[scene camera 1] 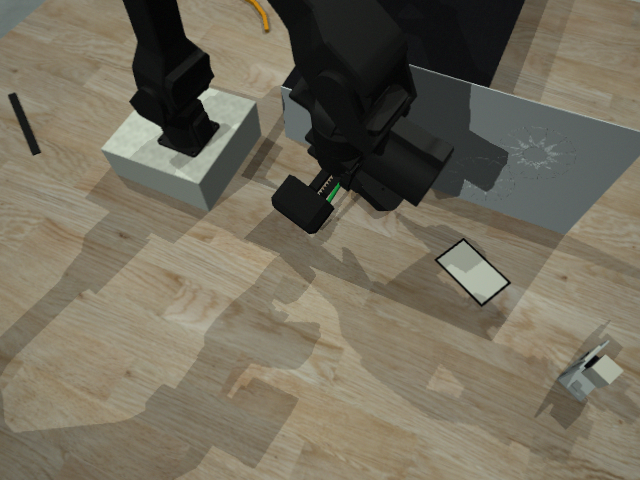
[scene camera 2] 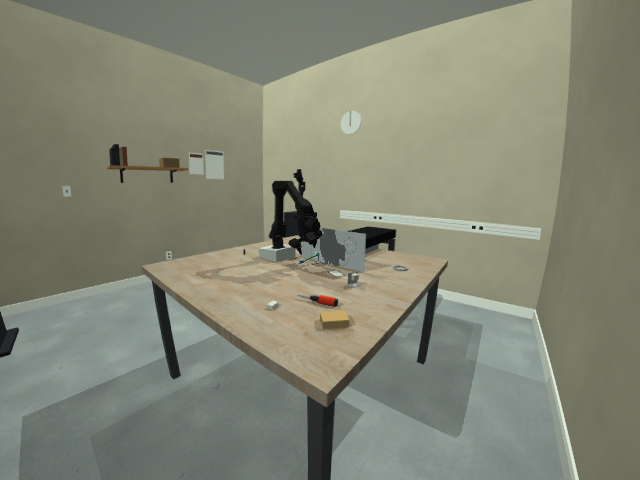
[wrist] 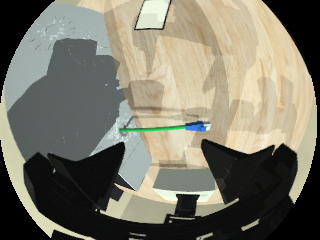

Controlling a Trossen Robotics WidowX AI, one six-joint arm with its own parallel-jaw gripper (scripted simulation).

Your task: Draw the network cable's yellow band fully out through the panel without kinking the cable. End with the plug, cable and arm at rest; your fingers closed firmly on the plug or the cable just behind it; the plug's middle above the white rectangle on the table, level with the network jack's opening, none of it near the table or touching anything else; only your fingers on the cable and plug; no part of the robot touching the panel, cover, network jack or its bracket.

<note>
I see my gripper [scene camera 1: 340, 175] and a white rectangle [scene camera 1: 471, 270].
My gripper shows as well in the wrist view [wrist: 163, 145].
</note>
